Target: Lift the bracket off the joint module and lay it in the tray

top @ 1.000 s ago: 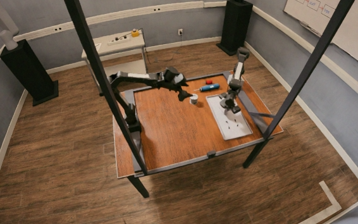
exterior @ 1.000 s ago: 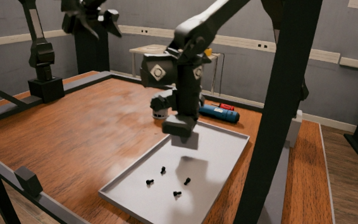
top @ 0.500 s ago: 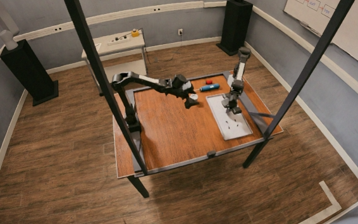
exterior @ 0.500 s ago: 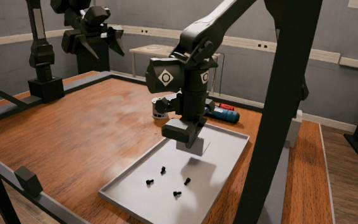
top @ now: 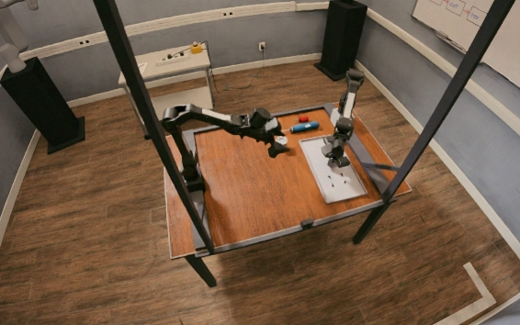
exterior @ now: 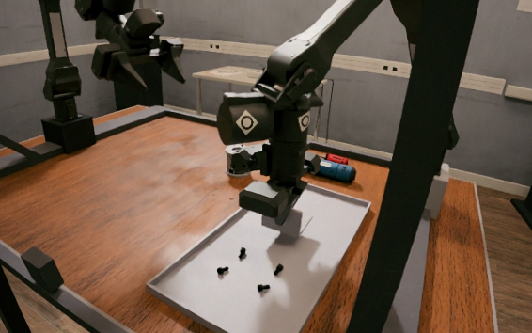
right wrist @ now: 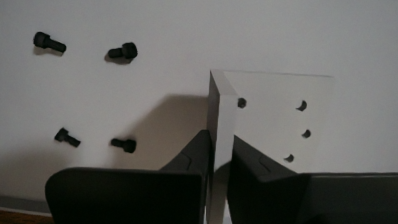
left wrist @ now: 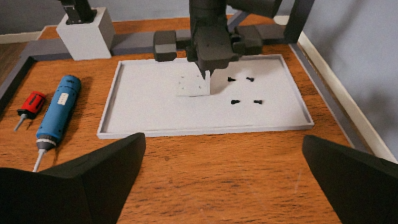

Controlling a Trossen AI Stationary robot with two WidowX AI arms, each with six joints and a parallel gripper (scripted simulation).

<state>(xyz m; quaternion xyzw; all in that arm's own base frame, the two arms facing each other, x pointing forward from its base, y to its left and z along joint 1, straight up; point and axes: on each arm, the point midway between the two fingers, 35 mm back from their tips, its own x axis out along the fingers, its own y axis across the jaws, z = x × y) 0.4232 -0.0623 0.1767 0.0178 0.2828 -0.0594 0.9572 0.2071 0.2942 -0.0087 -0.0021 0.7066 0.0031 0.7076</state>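
The tray is 8 cm below my right hand and 1 cm ahead of it. The rest, counted from my right hand: bracket 4 cm below, 3 cm ahead, 1 cm to the right; red tool 38 cm ahead, 7 cm below, 6 cm to the right; joint module 25 cm ahead, 16 cm to the left, 5 cm below.
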